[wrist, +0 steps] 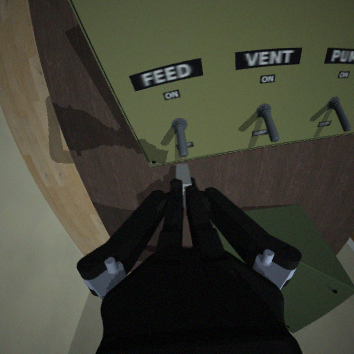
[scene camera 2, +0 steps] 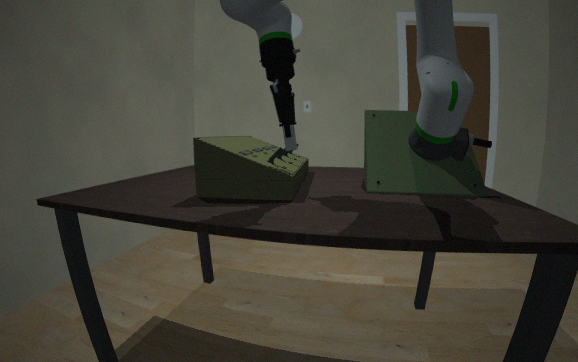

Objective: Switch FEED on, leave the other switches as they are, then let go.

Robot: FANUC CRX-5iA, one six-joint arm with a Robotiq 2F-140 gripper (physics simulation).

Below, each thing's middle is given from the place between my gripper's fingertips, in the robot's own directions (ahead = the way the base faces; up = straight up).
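Gripper position relative to the olive switch box (scene camera 2: 237, 167): my gripper is 4 cm above the box, 15 cm to the left of it and 17 cm short of it.
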